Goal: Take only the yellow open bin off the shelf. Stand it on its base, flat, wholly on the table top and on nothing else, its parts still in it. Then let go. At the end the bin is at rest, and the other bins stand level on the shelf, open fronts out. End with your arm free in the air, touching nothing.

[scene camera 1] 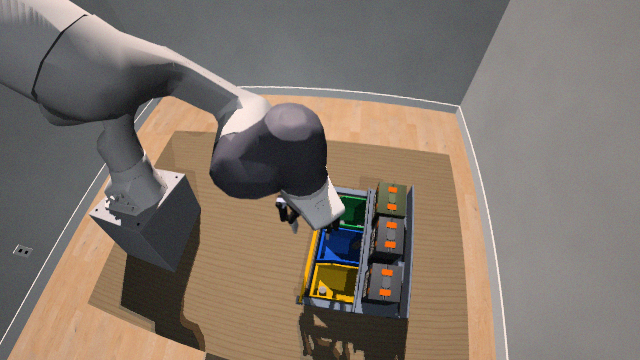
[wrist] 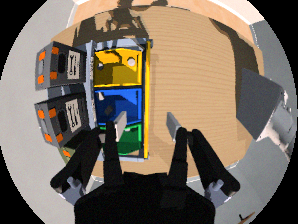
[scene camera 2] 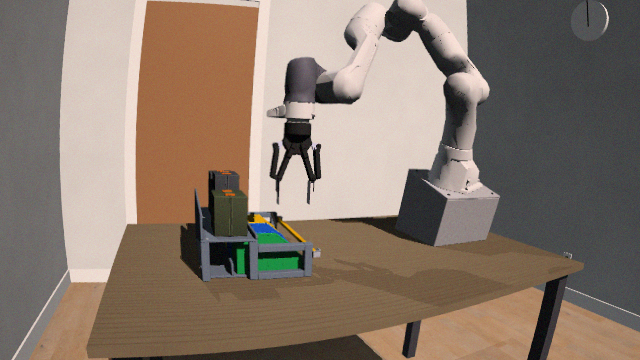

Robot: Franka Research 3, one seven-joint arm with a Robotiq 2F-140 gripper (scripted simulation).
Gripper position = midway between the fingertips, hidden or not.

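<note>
There is a yellow open bin (scene camera 1: 339, 280), (wrist: 116, 72) in what I see. I see a green bin (scene camera 2: 268, 260), (scene camera 1: 355, 208) as well, and a blue bin (scene camera 1: 337, 249), which the wrist view shows too, the same blue bin (wrist: 121, 100). My gripper (scene camera 2: 294, 204) is also in view.
</note>
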